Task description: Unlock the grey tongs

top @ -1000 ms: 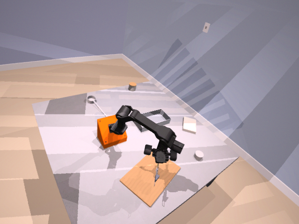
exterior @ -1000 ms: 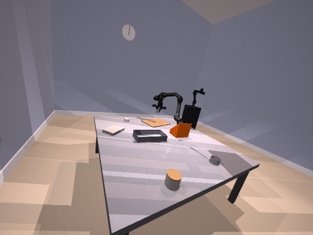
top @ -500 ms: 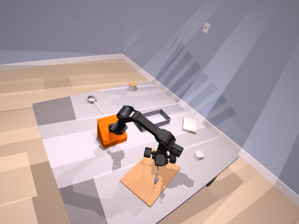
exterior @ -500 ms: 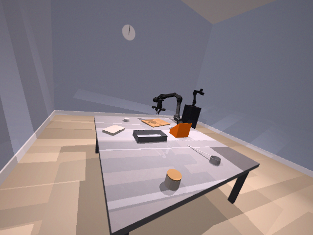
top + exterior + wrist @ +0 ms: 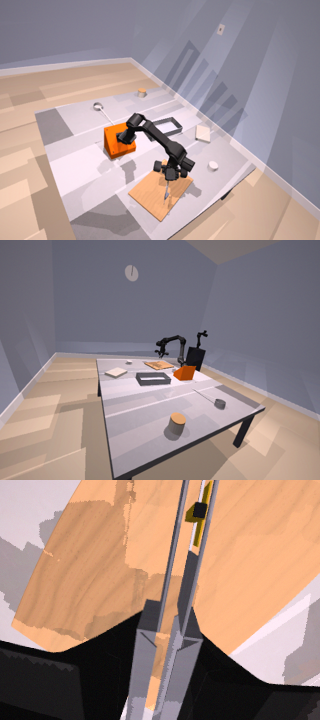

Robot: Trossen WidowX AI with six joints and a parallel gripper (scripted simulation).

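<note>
Now: gripper tip 90 mm above the wooden board and 10 mm past it. From my gripper tip the other things lie so: white cylinder 410 mm ahead, 80 mm below, 20 mm to the right; then roasting tin 450 mm to the left, 270 mm ahead, 70 mm below; then beige block 590 mm ahead, 290 mm to the left, 90 mm below.
</note>
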